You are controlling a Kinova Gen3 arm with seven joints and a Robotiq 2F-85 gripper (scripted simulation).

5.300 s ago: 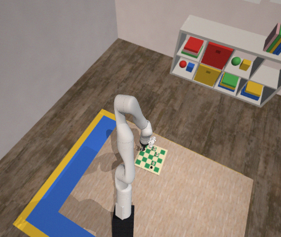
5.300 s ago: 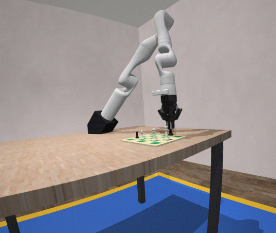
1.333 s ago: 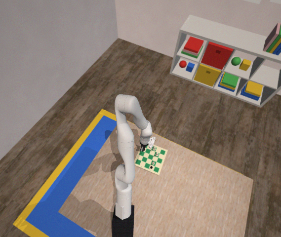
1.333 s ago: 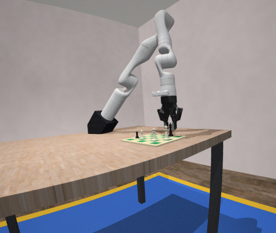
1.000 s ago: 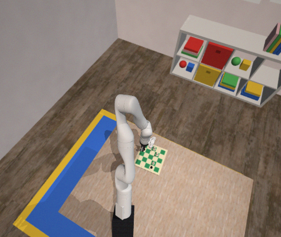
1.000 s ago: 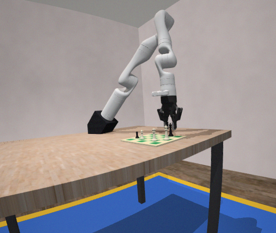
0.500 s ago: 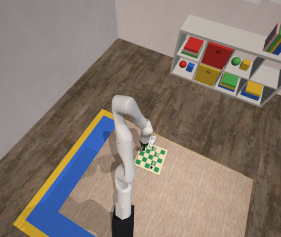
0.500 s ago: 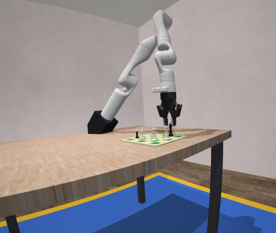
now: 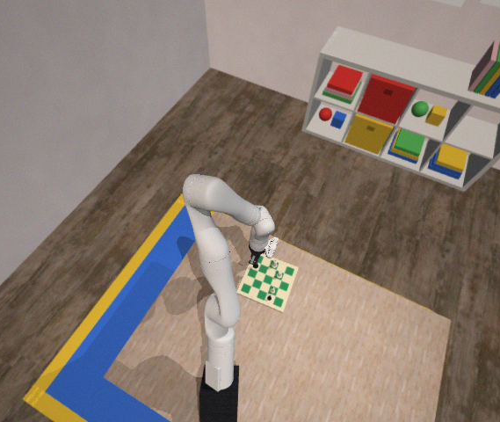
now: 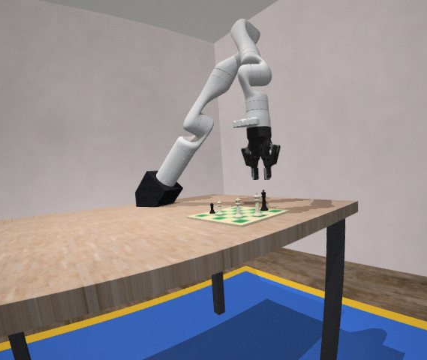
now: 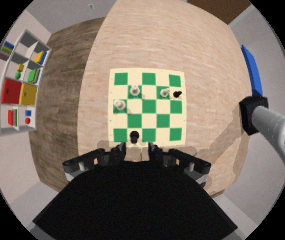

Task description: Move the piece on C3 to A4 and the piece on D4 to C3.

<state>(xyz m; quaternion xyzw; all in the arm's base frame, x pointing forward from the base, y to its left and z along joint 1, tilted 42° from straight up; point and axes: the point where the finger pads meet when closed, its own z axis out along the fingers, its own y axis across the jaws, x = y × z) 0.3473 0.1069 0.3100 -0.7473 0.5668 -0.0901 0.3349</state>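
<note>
My hand is 80 mm above the tall white piece, 70 mm short of it and 60 mm to the left of it. Also, from my hand: tall black piece (80 mm below, 10 mm ahead); white pawn (130 mm to the right, 90 mm below, 20 mm behind); green-and-cream chessboard (110 mm below, 80 mm to the right).
</note>
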